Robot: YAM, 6 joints.
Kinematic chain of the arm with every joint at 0, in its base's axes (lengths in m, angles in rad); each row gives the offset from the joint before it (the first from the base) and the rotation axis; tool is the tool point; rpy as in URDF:
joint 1: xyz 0 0 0.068 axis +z
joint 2: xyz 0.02 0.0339 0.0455 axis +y
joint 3: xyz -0.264 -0.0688 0 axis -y
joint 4: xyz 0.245 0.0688 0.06 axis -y
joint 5: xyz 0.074 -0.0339 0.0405 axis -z
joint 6: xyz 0.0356 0 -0.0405 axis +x
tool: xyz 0 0 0 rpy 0 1.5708 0
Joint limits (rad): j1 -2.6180..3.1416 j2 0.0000..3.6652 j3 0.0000..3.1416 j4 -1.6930..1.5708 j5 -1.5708..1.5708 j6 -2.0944..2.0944
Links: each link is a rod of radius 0.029 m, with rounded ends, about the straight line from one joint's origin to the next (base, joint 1, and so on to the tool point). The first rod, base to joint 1, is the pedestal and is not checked.
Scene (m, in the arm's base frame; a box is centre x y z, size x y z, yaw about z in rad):
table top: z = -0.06
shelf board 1: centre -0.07 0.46 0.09 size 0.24 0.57 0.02 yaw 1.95
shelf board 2: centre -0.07 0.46 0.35 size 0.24 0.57 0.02 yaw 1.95
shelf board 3: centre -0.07 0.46 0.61 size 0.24 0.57 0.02 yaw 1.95
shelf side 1: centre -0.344 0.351 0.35 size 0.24 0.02 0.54 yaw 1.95
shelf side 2: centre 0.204 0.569 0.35 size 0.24 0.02 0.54 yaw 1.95
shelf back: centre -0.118 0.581 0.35 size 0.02 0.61 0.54 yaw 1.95
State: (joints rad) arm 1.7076 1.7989 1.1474 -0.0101 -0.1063 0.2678
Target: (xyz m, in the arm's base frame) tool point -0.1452 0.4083 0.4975
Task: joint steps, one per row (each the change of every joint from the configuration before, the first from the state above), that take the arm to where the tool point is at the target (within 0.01 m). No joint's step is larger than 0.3 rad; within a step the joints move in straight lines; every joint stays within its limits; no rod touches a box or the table.
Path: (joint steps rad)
1: -0.0634 -0.2142 -0.1668 -0.1255 0.0068 0.0000
2: -0.0635 -0.2141 -0.1668 -0.1254 0.0069 0.0000
3: -0.0634 -0.2142 -0.1669 -0.1255 0.0068 0.0000
4: 0.1160 -0.0050 0.2506 0.1156 -0.0085 0.0000
5: 0.1159 -0.0050 0.2505 0.1157 -0.0085 0.0000
6: 0.1160 -0.0051 0.2505 0.1157 -0.0085 0.0000
7: 0.0130 0.2410 0.1986 0.0945 0.0033 0.0000
8: 0.0130 0.2409 0.1986 0.0946 0.0033 0.0000
9: 0.0130 0.2410 0.1986 0.0946 0.0033 0.0000

